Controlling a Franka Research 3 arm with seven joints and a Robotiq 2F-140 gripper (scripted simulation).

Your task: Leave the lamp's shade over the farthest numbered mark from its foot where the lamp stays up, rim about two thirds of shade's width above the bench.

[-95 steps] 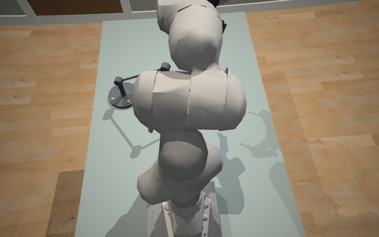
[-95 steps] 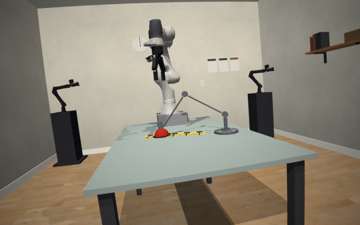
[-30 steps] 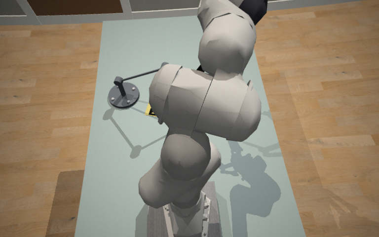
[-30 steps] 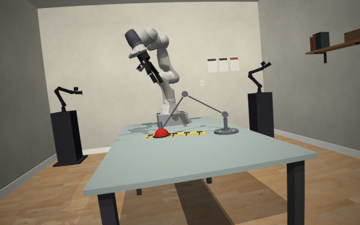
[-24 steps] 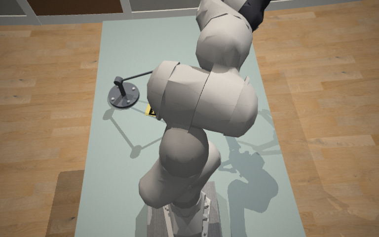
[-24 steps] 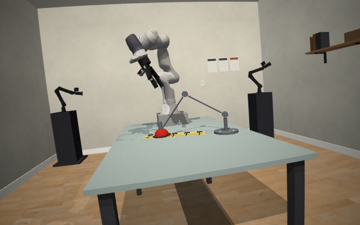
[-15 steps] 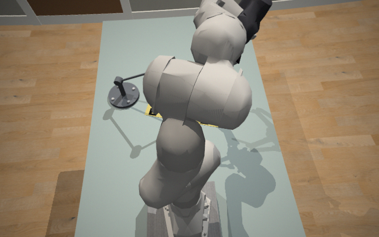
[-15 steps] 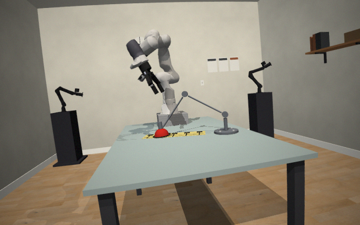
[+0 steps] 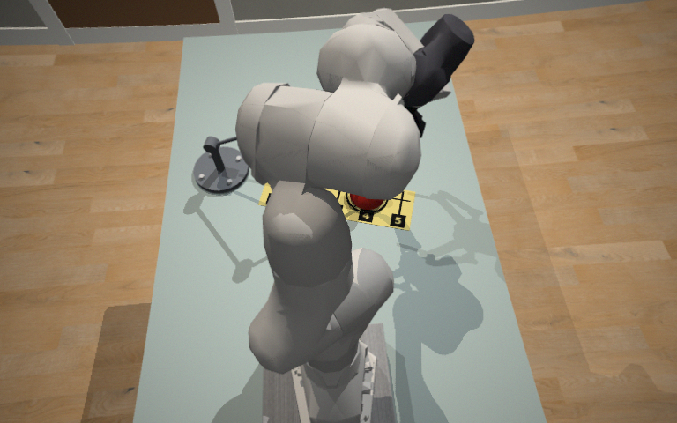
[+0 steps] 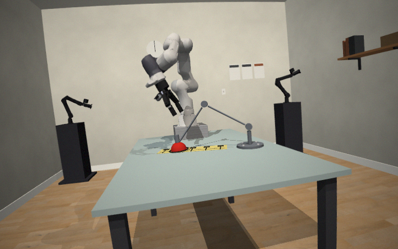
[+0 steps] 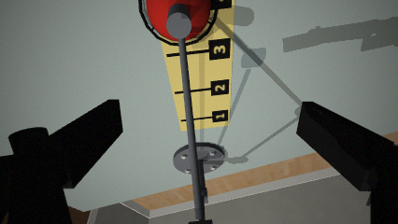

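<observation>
Now: the yellow numbered strip 10 mm ahead of my hand, 70 mm to the left of it and 240 mm below it. The rest, counted from my hand: round grey foot (130 mm ahead, 410 mm to the left, 210 mm below).
</observation>
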